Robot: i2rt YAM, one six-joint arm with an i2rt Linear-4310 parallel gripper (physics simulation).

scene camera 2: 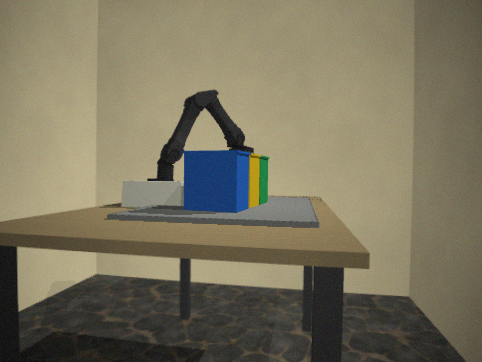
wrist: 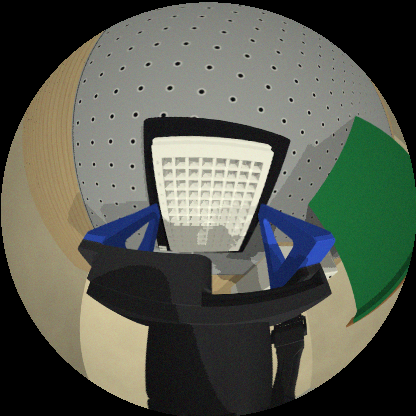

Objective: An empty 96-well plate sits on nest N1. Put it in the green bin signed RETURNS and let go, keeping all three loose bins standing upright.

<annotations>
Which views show the blue bin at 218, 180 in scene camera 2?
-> Scene camera 2 only.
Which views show my gripper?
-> The wrist view only.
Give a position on a white 96-well plate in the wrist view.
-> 208, 187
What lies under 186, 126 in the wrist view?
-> A black nest.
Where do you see a green bin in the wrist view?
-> At 359, 202
</annotations>
